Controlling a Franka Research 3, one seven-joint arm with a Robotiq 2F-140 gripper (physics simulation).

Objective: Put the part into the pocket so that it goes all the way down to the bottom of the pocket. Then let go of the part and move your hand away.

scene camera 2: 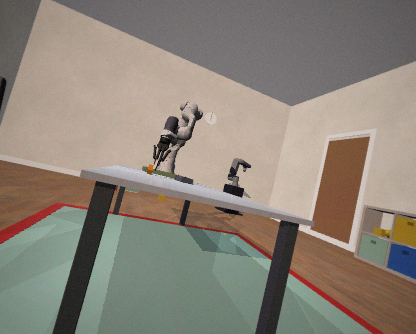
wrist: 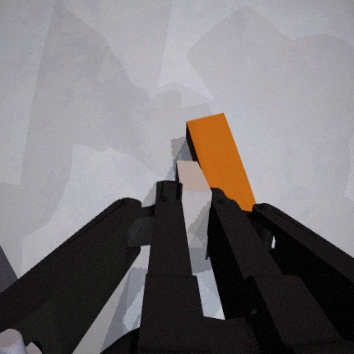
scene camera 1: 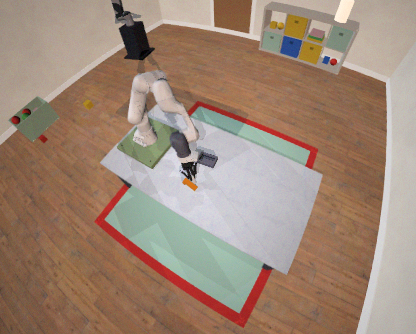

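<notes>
The orange block-shaped part (scene camera 1: 190,184) (scene camera 2: 150,170) (wrist: 225,160) is on the white table, outside the pocket. My gripper (scene camera 1: 193,179) (scene camera 2: 156,168) (wrist: 185,180) is shut and empty, pointing down, with its pale fingertips close beside the part's long side. I cannot tell whether they touch it. In the wrist view a black finger hides the part's lower end. The dark grey pocket block (scene camera 1: 207,163) (scene camera 2: 184,179) sits on the table behind the gripper, apart from the part. A dark corner, likely the pocket block (wrist: 6,272), shows at the wrist view's left edge.
The arm's base stands on a green plate (scene camera 1: 152,161) at one end of the white table (scene camera 1: 280,220) (scene camera 2: 250,206). A shelf unit (scene camera 1: 265,26), a green bin (scene camera 1: 42,121) and a second robot on a black stand (scene camera 1: 135,40) (scene camera 2: 233,190) are away from the table.
</notes>
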